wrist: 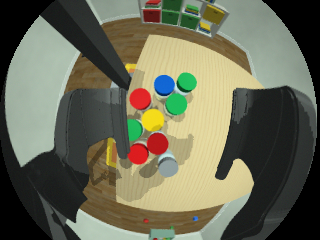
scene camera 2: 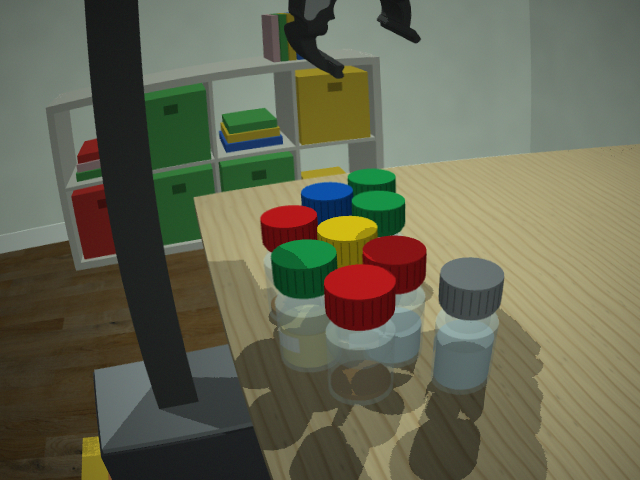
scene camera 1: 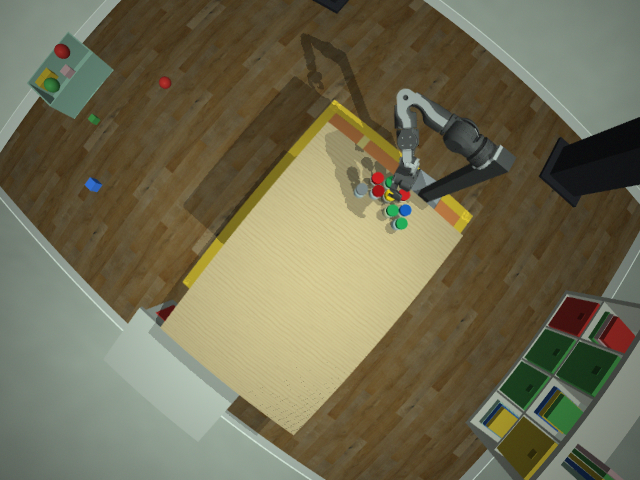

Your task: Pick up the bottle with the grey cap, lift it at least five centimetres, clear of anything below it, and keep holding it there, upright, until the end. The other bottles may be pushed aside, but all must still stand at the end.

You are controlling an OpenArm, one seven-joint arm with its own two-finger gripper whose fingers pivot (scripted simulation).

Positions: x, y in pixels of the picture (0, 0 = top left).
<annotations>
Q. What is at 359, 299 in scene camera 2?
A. A red-capped bottle.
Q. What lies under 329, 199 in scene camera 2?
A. A blue-capped bottle.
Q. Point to a red-capped bottle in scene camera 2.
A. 405, 257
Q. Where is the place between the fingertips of my gripper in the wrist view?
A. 172, 129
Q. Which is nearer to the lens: the red-capped bottle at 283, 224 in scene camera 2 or the grey-capped bottle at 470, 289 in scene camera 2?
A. The grey-capped bottle.
</annotations>
